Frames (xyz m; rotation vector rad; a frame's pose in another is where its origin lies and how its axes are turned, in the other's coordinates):
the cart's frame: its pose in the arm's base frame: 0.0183 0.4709 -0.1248 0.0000 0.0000 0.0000
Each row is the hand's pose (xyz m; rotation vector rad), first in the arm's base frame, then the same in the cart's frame.
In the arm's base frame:
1: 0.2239 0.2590 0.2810 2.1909 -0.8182 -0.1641
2: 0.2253 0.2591 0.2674 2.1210 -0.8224 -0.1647
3: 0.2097 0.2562 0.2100 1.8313 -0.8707 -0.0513
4: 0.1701 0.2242 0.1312 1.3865 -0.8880 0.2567
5: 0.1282 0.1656 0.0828 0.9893 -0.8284 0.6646
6: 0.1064 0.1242 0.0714 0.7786 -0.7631 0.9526
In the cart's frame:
1: 0.2056 -0.2119 0.4058 2.1909 -0.8182 -0.1641
2: 0.2070 -0.2118 0.3922 2.1210 -0.8224 -0.1647
3: 0.1914 -0.2147 0.3348 1.8313 -0.8707 -0.0513
4: 0.1518 -0.2467 0.2560 1.3865 -0.8880 0.2567
5: 0.1099 -0.3053 0.2076 0.9893 -0.8284 0.6646
6: 0.0881 -0.3467 0.1962 0.7786 -0.7631 0.9526

